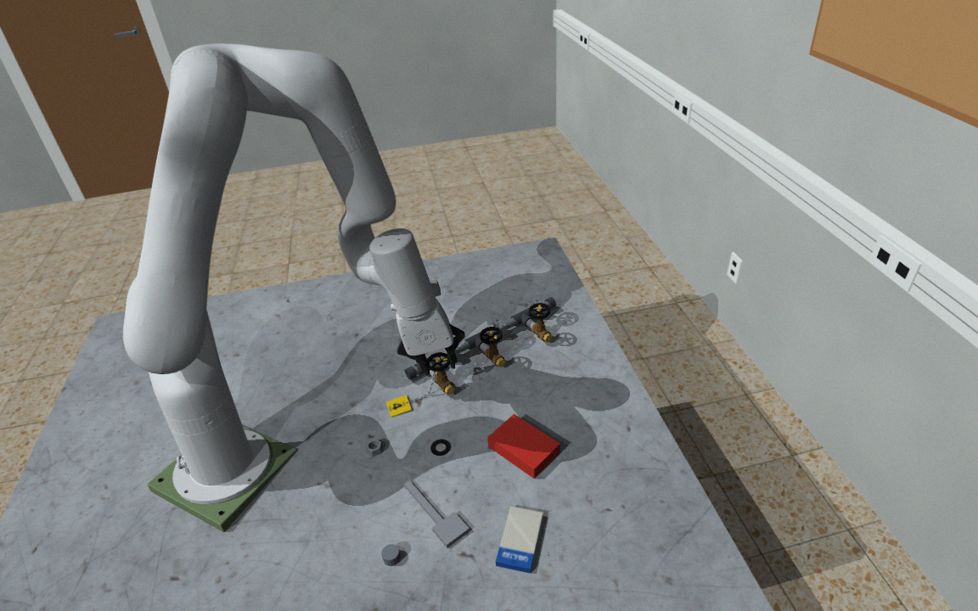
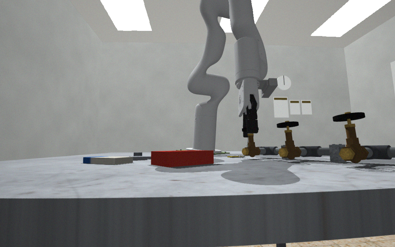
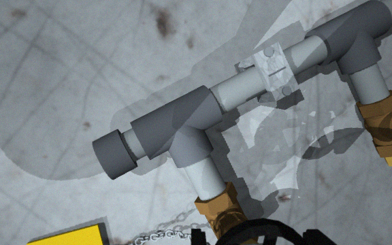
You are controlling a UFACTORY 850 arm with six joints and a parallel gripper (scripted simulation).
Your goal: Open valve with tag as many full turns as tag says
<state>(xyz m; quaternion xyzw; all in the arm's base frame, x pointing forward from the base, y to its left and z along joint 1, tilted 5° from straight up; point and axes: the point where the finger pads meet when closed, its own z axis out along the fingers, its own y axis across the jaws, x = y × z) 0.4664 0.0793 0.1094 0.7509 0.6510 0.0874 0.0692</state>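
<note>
The yellow tag is 90 mm below my hand, 90 mm behind it and 20 mm to the right of it. Round my hand: black washer: 160 mm to the right, 90 mm below, 40 mm behind; then red block: 210 mm to the right, 130 mm ahead, 70 mm below; then grey nut: 170 mm behind, 120 mm to the right, 80 mm below.
</note>
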